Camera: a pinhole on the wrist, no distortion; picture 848 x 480 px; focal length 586.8 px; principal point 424.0 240.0 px. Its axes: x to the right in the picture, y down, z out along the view. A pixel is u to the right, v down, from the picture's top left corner.
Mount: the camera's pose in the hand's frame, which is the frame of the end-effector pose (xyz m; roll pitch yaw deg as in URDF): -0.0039 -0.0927 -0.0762 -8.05 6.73 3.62
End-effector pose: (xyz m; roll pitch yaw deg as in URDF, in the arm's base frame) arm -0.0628 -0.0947 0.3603 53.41 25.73 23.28
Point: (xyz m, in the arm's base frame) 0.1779 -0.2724 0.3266
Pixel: 641.4 75.5
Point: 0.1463 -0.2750 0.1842
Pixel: outside the picture
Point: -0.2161 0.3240 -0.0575
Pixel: behind the camera
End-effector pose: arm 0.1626 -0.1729 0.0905 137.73 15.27 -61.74
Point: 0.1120 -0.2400 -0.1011
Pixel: 554.1 213.5
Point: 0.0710 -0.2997 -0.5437
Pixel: outside the picture
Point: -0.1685 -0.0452 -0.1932
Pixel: 127.3 212.4
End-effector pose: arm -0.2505 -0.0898 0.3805 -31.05 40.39 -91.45
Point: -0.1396 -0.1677 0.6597
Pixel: 158.3 262.8
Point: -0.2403 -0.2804 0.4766
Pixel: 552.5 154.1
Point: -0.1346 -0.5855 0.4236
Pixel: 789.6 155.7
